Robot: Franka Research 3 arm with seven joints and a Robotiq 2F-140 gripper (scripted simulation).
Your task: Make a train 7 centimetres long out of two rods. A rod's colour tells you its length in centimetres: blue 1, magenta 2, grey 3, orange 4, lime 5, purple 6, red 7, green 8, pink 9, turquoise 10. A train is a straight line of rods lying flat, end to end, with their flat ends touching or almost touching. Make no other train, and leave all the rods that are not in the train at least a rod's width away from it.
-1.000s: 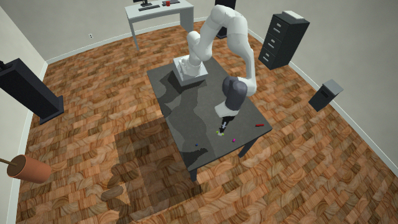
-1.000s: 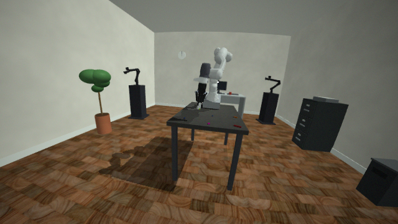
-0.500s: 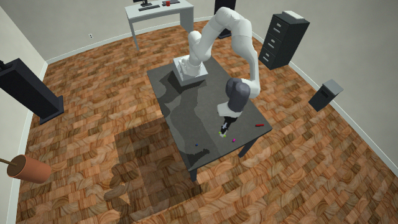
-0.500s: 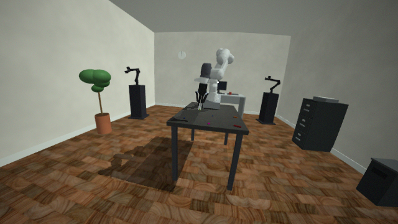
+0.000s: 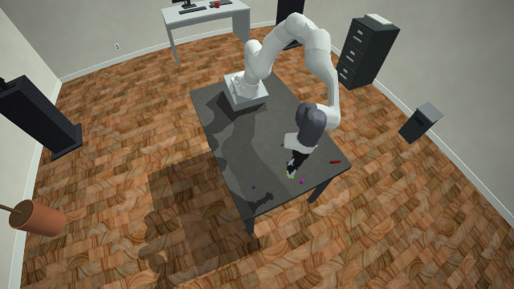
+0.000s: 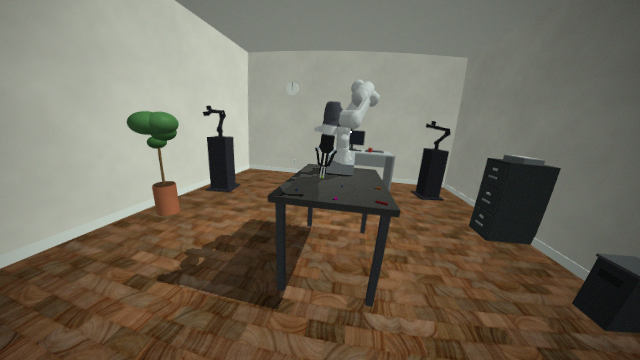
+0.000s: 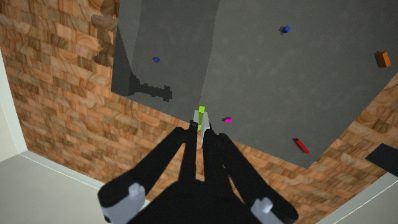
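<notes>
Right now the magenta rod is 4 cm ahead of my hand, 9 cm to the left of it and 15 cm below it. From my hand the other things lie so: orange rod: 23 cm behind, 43 cm to the left, 15 cm below; lime rod: 3 cm below; red rod: 7 cm ahead, 36 cm to the left, 15 cm below.
</notes>
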